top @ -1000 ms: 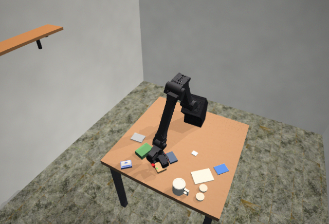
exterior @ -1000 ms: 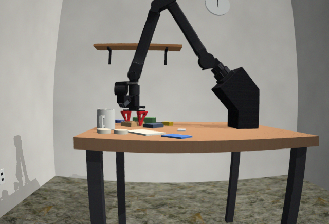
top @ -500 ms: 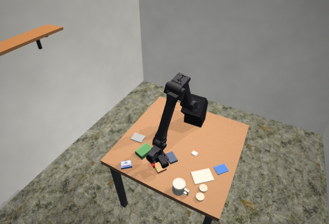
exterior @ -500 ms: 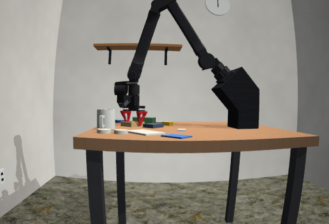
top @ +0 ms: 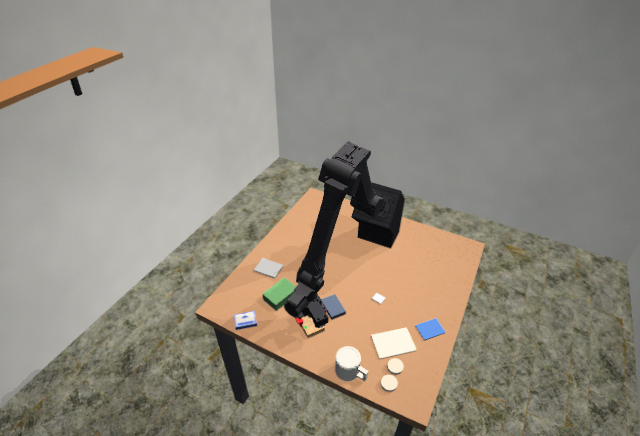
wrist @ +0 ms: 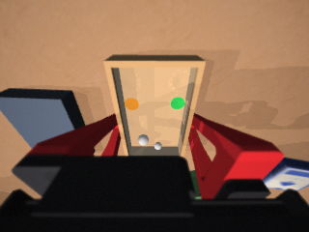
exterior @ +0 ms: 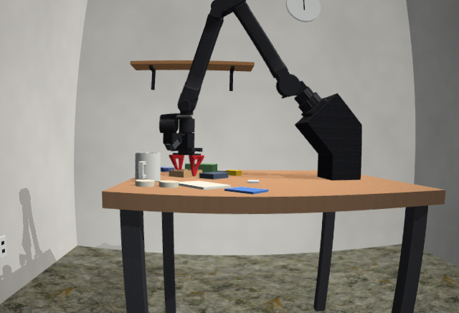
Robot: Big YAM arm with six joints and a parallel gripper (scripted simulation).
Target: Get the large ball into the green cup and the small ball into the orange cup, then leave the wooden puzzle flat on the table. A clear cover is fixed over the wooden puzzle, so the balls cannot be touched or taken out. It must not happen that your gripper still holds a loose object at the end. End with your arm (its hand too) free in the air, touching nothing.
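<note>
The wooden puzzle is 10 mm below my hand. The rest, counted from my hand: yellow block (170 mm behind, 100 mm to the right); dark blue block (100 mm behind, 40 mm to the left); green block (160 mm to the right, 40 mm behind, 10 mm above).
</note>
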